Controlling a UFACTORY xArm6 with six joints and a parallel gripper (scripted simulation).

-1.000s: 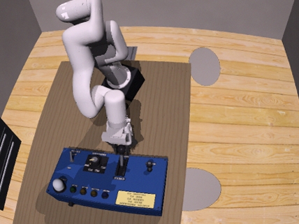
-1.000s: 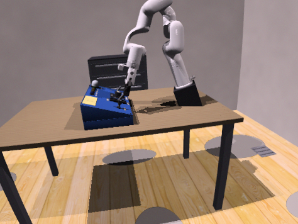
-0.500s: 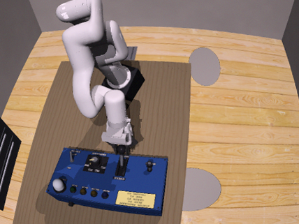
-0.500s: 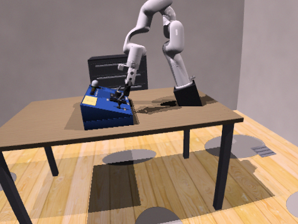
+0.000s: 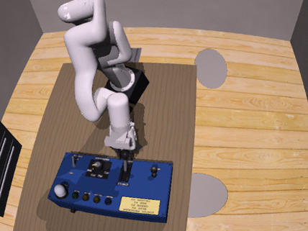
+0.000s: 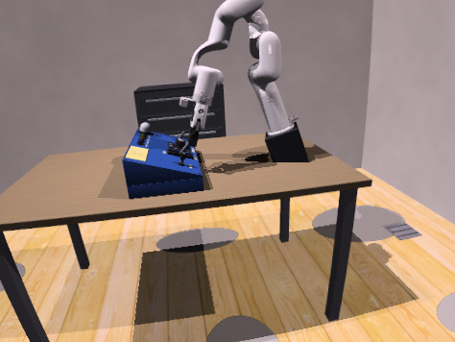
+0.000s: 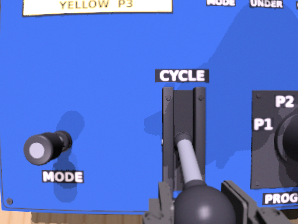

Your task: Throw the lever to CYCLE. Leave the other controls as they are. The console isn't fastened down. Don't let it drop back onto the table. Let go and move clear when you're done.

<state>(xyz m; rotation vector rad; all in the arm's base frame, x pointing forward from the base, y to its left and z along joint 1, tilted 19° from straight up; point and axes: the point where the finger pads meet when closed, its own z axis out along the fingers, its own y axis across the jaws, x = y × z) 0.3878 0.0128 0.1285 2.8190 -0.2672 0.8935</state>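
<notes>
The lever lies 3 cm ahead of my hand, 2 cm below it and 1 cm to the right of it. The rest, counted from my hand: mode knob 11 cm to the left, 7 cm ahead, 3 cm below; blue console 8 cm to the right, 6 cm below, 6 cm ahead; program dial 14 cm to the right, 4 cm below, 2 cm ahead.
</notes>
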